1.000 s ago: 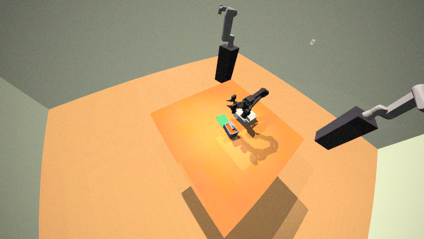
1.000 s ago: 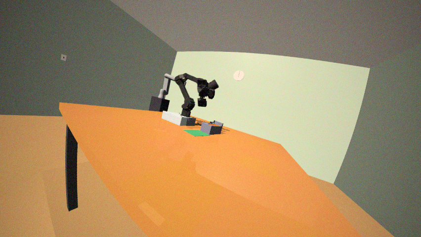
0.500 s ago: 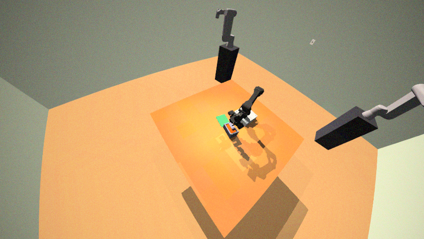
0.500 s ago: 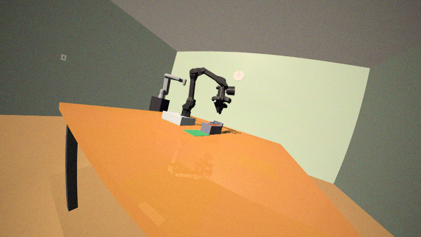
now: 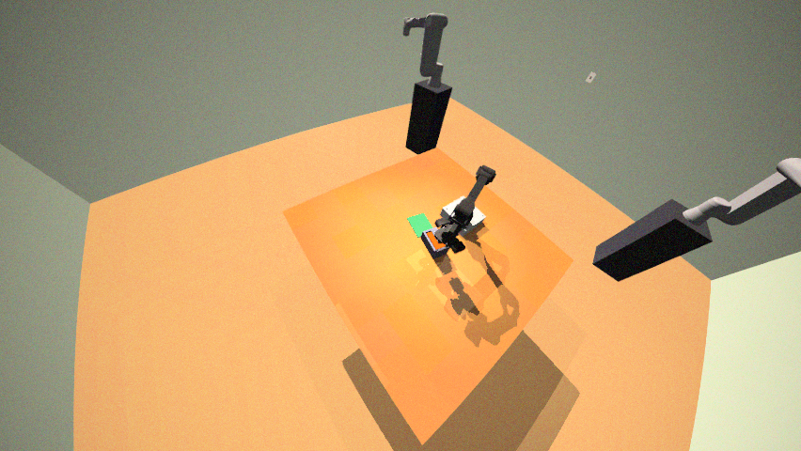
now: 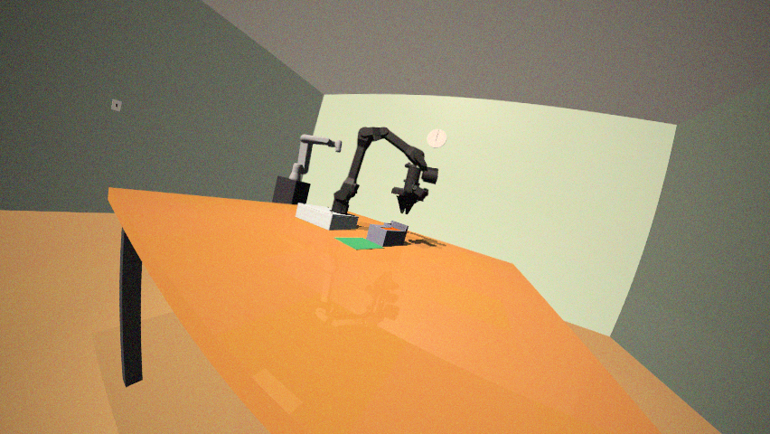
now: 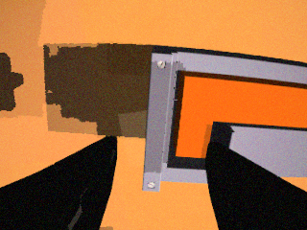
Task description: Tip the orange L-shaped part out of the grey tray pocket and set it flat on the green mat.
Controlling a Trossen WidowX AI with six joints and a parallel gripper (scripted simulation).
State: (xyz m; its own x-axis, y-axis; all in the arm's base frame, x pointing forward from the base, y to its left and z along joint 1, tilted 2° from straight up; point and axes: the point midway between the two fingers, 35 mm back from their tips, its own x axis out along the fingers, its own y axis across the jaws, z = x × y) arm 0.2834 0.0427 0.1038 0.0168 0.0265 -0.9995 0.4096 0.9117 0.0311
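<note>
My gripper tip is 30 mm past the orange L-shaped part, 40 mm to the left of it and 90 mm above it. From my gripper tip the other things lie so: green mat (100 mm behind, 200 mm to the right, 150 mm below).
</note>
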